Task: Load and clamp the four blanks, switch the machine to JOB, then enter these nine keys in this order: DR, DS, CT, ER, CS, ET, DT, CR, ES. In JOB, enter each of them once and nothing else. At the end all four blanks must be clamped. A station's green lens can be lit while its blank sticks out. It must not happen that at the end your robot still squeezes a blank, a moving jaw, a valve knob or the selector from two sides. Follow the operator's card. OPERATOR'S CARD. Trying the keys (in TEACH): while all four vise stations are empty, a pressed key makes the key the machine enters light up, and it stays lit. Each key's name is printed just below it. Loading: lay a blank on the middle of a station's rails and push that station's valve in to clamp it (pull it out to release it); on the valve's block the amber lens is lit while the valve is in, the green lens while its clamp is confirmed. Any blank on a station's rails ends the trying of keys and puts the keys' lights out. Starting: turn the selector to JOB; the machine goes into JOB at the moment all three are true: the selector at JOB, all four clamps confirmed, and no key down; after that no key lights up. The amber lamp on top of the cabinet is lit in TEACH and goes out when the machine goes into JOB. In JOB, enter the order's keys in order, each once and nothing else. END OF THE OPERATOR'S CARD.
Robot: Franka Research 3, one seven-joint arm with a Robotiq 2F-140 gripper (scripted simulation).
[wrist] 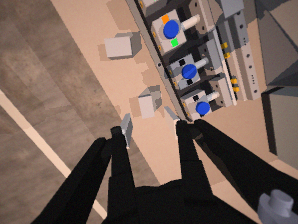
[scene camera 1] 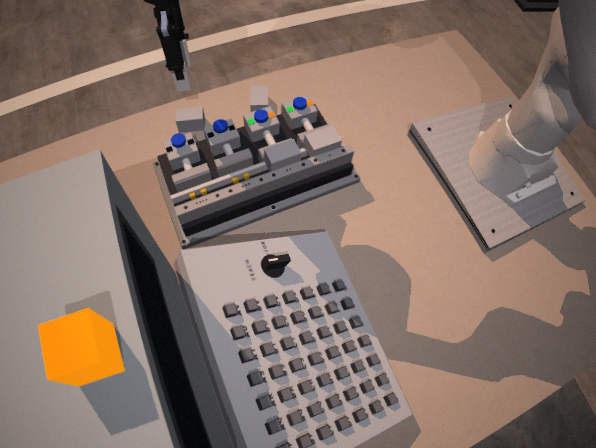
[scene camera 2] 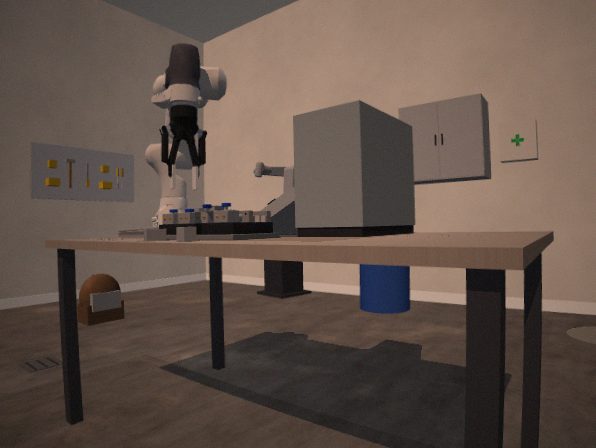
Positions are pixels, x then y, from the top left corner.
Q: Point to a keypad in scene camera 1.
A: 210, 277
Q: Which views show my gripper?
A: The wrist view, scene camera 1 and scene camera 2: all of them.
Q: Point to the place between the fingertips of my gripper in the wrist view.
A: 147, 117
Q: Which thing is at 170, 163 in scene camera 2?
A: My gripper.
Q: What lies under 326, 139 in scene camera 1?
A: A blank.
